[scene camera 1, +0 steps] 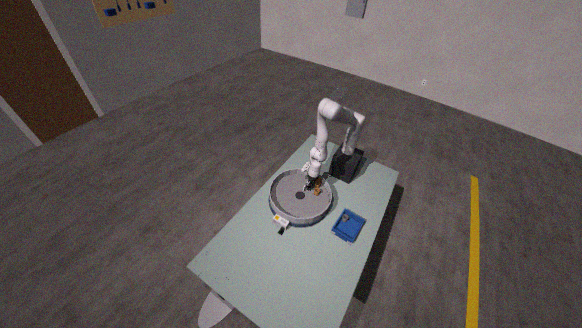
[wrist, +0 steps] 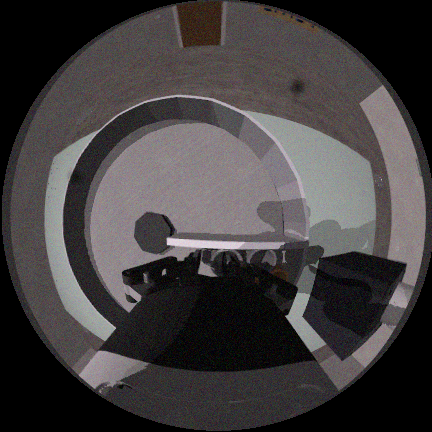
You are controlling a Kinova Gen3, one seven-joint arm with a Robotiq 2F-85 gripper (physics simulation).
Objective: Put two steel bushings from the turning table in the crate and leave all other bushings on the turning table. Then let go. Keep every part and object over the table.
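Where they show: gripper, fingertip midpoint: [scene camera 1: 309,188] [wrist: 211,256]; arm's base, origin of the base link: [scene camera 1: 347,150].
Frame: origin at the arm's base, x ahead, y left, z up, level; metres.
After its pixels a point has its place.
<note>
The turning table [scene camera 1: 290,207] @(x 0.590, y -0.064, z -0.151 m) [wrist: 190,165] @(x 0.432, y -0.186, z -0.151 m) is a round grey disc with a raised rim. My gripper [scene camera 1: 307,188] @(x 0.378, y -0.059, z -0.143 m) [wrist: 211,256] @(x 0.378, y -0.059, z -0.143 m) is low over its side nearest the arm base, partly open, with nothing between the fingers. In the wrist view, one grey steel bushing [wrist: 264,258] @(x 0.302, y -0.068, z -0.140 m) and another grey ring [wrist: 226,258] stand beside the right finger, close to the light bar; the fingers partly hide them. Orange bushings [scene camera 1: 317,190] [wrist: 280,275] are next to the gripper, their number unclear. The blue crate [scene camera 1: 352,229] @(x 0.429, y 0.329, z -0.199 m) stands on the table, with one grey bushing [scene camera 1: 345,218] @(x 0.417, y 0.260, z -0.165 m) inside near its back corner.
A light straight bar [wrist: 225,244] @(x 0.367, y -0.089, z -0.102 m) runs from the dark hub [wrist: 153,232] @(x 0.467, y -0.078, z -0.143 m) to the turning table's rim. The black arm base [scene camera 1: 346,165] @(x 0.107, y 0.058, z -0.036 m) [wrist: 357,295] @(x 0.116, y -0.019, z -0.070 m) stands behind the turning table. A small white box [scene camera 1: 281,220] @(x 0.705, y -0.044, z -0.145 m) with a yellow mark sits at its front rim.
</note>
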